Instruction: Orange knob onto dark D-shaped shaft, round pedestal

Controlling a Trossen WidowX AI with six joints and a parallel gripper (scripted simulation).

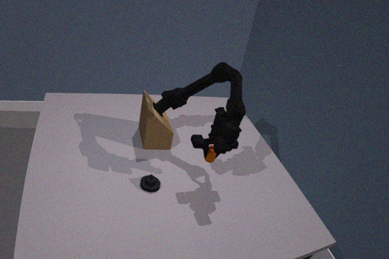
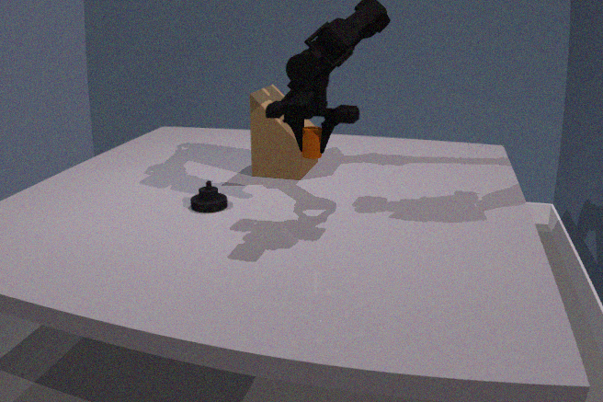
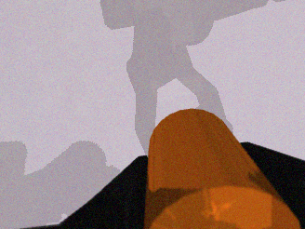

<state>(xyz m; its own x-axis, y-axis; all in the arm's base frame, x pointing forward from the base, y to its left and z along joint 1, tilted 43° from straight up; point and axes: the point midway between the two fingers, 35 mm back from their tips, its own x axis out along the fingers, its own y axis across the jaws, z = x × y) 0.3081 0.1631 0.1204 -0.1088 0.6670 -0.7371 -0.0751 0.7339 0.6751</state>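
Right now the dark round pedestal is 240 mm to the right of my gripper tip, 110 mm below it and 40 mm ahead of it. From my gripper tip the other things lie so: orange knob (20 mm above).
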